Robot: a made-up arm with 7 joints.
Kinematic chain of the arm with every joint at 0, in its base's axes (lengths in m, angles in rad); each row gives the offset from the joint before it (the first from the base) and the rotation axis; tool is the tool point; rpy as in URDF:
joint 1: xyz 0 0 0.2 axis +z
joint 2: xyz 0 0 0 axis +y
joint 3: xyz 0 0 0.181 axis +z
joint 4: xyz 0.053 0 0 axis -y
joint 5: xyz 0.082 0 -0.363 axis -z
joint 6: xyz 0 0 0 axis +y
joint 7: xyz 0.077 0 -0.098 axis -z
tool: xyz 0 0 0 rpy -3.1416 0 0
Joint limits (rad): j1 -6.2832..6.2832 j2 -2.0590..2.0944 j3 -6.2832..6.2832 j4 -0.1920..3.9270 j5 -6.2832..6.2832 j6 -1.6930..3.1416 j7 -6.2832..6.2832
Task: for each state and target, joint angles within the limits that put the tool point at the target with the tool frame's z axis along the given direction. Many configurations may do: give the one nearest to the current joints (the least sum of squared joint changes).
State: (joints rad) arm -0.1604 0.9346 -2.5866 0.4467 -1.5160 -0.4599 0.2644
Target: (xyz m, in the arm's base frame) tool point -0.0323 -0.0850 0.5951 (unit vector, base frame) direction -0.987 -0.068 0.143
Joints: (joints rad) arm -0.6734 1.3640 -3.1511 1.3502 -2.3048 -1.1304 0.2644
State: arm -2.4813 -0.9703 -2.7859 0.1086 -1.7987 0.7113 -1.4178
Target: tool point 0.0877 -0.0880 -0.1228 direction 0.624 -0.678 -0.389
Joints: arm -2.1421 -0.5480 -3.5971 0.0597 -2.0024 1.0746 -1.4178
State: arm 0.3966 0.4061 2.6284 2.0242 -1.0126 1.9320 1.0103
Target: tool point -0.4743 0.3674 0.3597 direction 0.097 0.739 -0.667
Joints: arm -0.2444 -0.4925 2.6722 1.9828 -0.5581 1.1525 1.0103
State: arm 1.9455 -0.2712 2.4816 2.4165 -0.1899 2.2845 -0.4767
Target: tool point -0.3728 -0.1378 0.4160 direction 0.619 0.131 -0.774
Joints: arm 1.3466 -0.1346 2.0243 1.8684 0.1805 2.4912 -0.4767
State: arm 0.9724 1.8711 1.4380 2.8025 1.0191 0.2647 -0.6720
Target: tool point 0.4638 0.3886 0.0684 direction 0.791 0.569 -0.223
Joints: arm 0.9993 1.8359 1.0953 3.2957 0.6718 -0.2334 -0.6720
